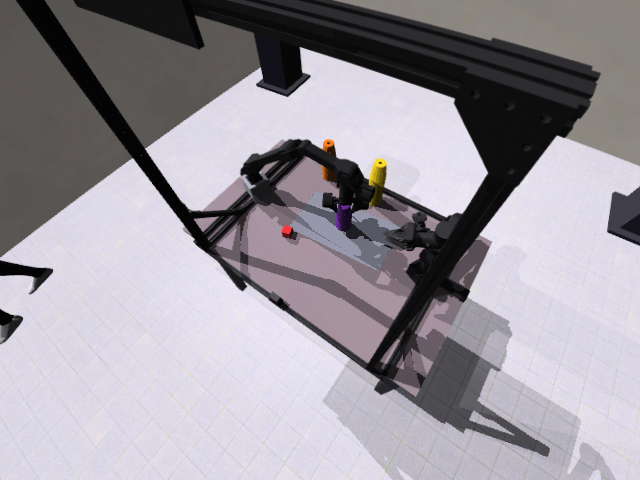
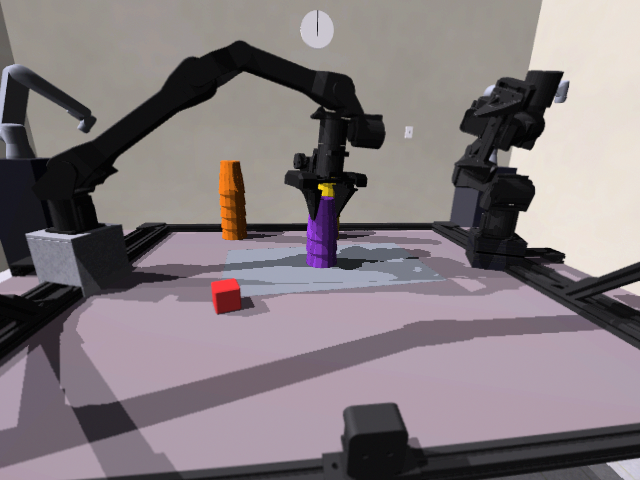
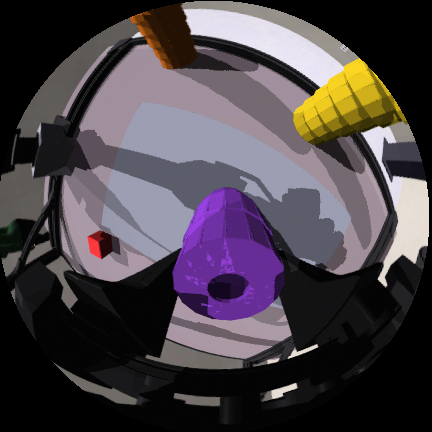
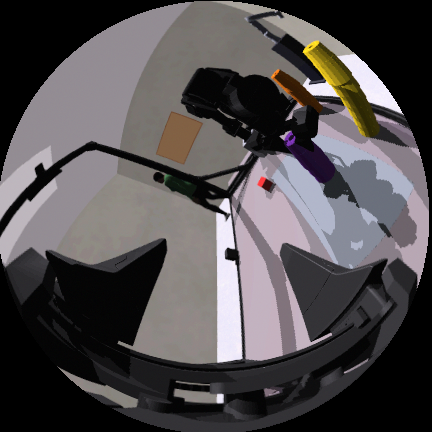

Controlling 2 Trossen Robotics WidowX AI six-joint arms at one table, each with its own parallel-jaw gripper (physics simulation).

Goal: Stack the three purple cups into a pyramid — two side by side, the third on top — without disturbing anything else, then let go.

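Frame: origin at the left arm's base, x ahead, y left, z up, level; millimetres.
Where they show: left gripper, fingertip midpoint: (image 1: 344, 212) (image 2: 324, 218) (image 3: 227, 253) (image 4: 302, 150); right gripper, fingertip midpoint: (image 1: 384, 235) (image 2: 465, 141) (image 4: 225, 247); left arm's base, origin of the base link: (image 1: 254, 178) (image 2: 76, 228) (image 3: 34, 149) (image 4: 247, 135); right arm's base, origin of the base link: (image 1: 427, 267) (image 2: 496, 234).
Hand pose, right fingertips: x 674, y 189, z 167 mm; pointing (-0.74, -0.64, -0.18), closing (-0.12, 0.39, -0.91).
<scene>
Each offset is from my right fingertips to the top centre of the thing. Level surfaces: height alone.
The purple cups @(dx -261, dy +37, dz -122 mm) (image 1: 343, 222) (image 2: 321, 245) (image 3: 228, 220) (image 4: 315, 161) stand nested in one upright column, mouths down, on the blue-grey mat @(dz -273 mm) (image 1: 369, 256) (image 2: 268, 285) (image 3: 155, 130). Their exact number is hard to tell. My left gripper (image 2: 326, 214) (image 3: 227, 253) points straight down over the column, with a finger against each side of its upper part; it is shut on the top purple cup. The column's foot rests on the mat. My right gripper (image 1: 388, 236) (image 4: 225, 247) is open and empty, raised to the right of the mat and turned away from the cups.
An orange cup column @(dx -550, dy +156, dz -90 mm) (image 1: 328, 162) (image 2: 232, 206) (image 3: 170, 40) (image 4: 300, 92) stands at the back left. A yellow cup column @(dx -292, dy +242, dz -58 mm) (image 1: 377, 183) (image 3: 350, 102) (image 4: 345, 85) stands behind the purple one. A red cube @(dx -373, dy -202, dz -233 mm) (image 1: 286, 231) (image 2: 226, 296) (image 3: 99, 244) (image 4: 265, 183) lies front left of the mat. Dark rails edge the table.
</scene>
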